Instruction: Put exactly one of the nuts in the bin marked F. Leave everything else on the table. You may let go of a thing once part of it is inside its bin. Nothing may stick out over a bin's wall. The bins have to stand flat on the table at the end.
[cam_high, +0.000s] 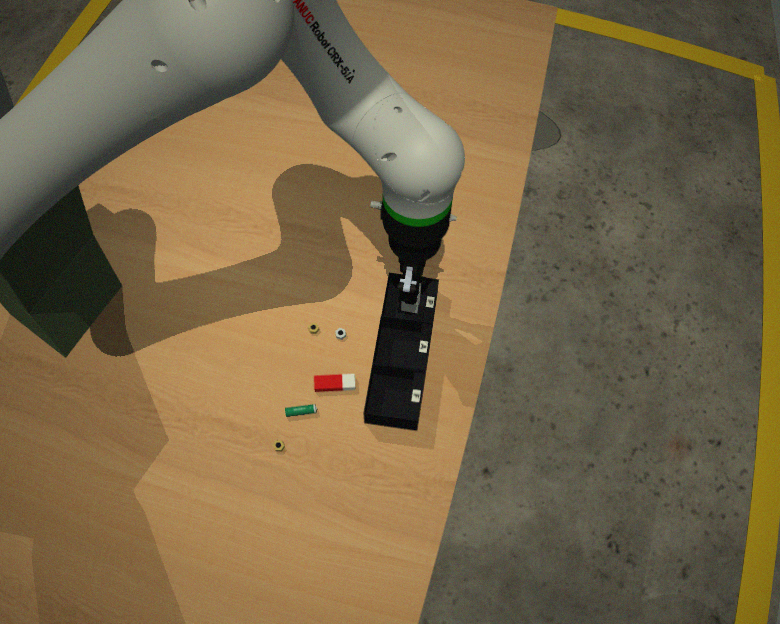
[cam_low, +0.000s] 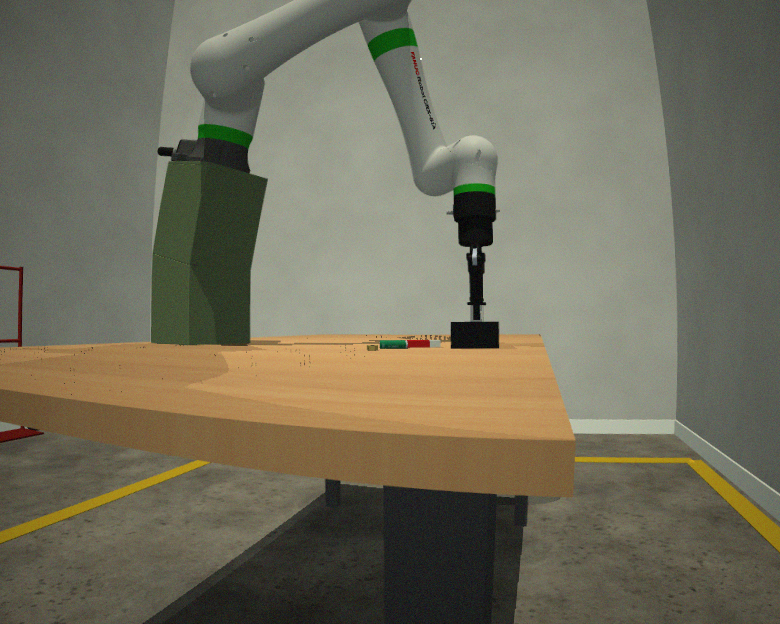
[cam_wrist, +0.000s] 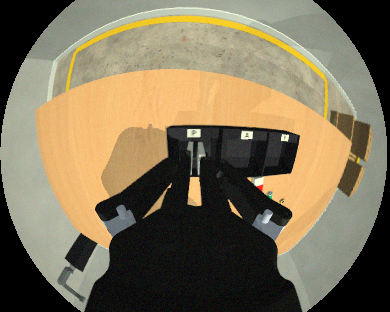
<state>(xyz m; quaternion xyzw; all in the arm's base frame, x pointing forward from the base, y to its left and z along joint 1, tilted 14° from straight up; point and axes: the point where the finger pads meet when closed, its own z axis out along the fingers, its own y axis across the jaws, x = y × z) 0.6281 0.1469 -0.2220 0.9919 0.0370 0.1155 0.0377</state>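
The grey nut lies 10 cm behind my hand, 7 cm to the right of it and 5 cm below it. Also, from my hand: green battery 22 cm to the right, 12 cm behind, 4 cm below.
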